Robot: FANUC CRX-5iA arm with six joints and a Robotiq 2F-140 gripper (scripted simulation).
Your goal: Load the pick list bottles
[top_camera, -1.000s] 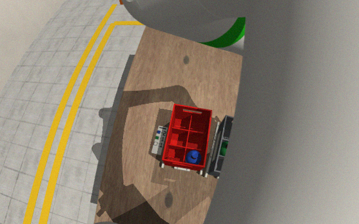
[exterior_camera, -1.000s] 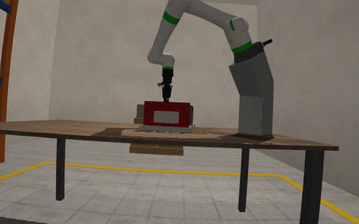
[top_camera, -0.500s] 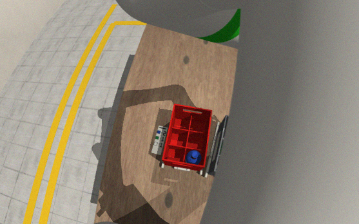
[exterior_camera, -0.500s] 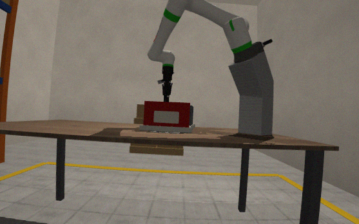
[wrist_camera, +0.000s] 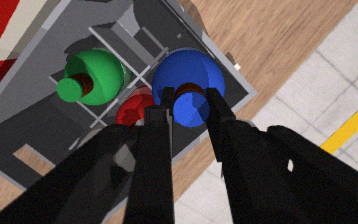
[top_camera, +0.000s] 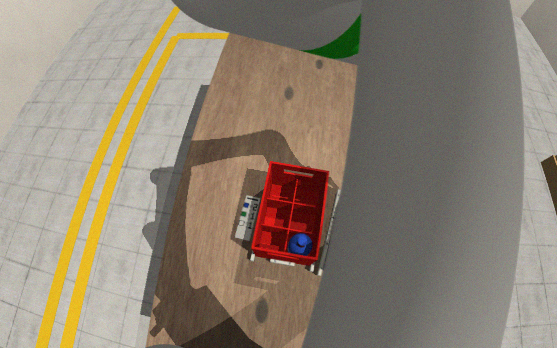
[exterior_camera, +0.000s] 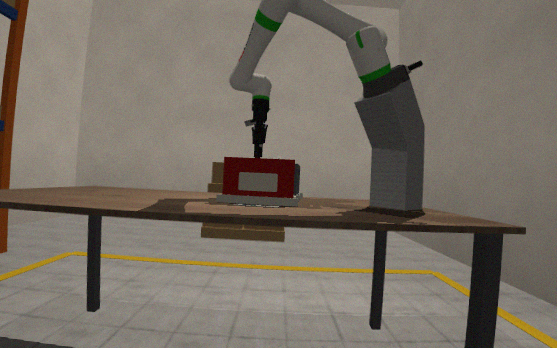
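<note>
My hand is 80 mm above the blue-label bottle. Also, from my hand: grey crate: 90 mm behind, 40 mm to the left, 160 mm below; green-label bottle: 100 mm behind, 80 mm to the left, 160 mm below; red-label bottle: 90 mm behind, 10 mm to the right, 160 mm below.
</note>
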